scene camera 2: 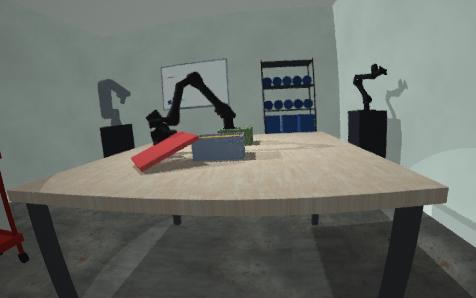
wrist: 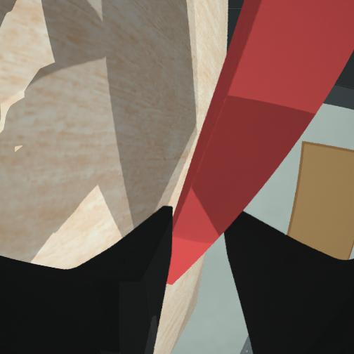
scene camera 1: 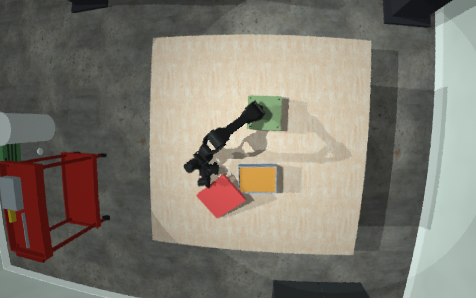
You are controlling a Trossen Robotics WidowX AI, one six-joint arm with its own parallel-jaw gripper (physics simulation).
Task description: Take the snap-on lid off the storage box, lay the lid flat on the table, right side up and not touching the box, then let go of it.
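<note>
The red lid (scene camera 1: 221,196) (scene camera 2: 165,151) (wrist: 270,65) is off the box and tilted, its lower edge toward the left front in the scene camera 2 view and its upper edge near the box's left side. The storage box (scene camera 2: 218,148) is blue-grey and open, with an orange inside (scene camera 1: 257,179); it stands upright on the table. My gripper (wrist: 198,215) is shut on the lid at its edge, left of the box. The fingertips are hard to make out in the scene views. Whether the lid's lower edge touches the table is unclear.
The wooden table (scene camera 1: 310,220) (scene camera 2: 300,185) bears the arm's green base block (scene camera 1: 272,117) (scene camera 2: 246,134) behind the box. A red cart (scene camera 1: 42,210) stands on the floor to the left. A shelf rack (scene camera 2: 287,63) stands at the back wall.
</note>
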